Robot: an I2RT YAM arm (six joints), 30 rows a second.
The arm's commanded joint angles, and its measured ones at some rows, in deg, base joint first. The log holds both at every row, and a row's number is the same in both.
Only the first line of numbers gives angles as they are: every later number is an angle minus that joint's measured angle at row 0.
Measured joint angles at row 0:
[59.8, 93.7, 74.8, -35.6, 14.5, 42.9]
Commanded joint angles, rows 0 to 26:
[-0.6, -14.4, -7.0, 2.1, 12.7, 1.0]
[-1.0, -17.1, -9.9, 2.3, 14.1, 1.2]
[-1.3, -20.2, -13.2, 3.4, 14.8, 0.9]
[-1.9, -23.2, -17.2, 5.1, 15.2, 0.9]
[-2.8, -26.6, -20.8, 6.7, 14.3, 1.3]
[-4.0, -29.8, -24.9, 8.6, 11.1, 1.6]
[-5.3, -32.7, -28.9, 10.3, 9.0, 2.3]
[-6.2, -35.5, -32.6, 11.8, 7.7, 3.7]
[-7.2, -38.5, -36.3, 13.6, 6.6, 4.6]
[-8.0, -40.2, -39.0, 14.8, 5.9, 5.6]
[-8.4, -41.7, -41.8, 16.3, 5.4, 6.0]
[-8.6, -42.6, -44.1, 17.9, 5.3, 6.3]
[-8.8, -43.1, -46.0, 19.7, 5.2, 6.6]
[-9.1, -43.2, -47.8, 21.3, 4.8, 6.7]
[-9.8, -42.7, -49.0, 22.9, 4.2, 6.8]
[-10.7, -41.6, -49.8, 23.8, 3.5, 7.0]
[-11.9, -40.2, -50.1, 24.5, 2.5, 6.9]
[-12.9, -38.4, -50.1, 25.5, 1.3, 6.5]
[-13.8, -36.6, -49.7, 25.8, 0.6, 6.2]
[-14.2, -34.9, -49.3, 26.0, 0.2, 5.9]
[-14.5, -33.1, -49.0, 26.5, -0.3, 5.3]
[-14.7, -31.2, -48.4, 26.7, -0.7, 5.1]
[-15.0, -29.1, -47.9, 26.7, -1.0, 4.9]
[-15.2, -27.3, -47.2, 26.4, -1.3, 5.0]
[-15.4, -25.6, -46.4, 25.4, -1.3, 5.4]
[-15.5, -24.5, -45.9, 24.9, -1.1, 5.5]
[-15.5, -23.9, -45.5, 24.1, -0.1, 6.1]
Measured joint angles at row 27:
[-14.9, -27.1, -48.2, 24.0, -0.1, 5.3]
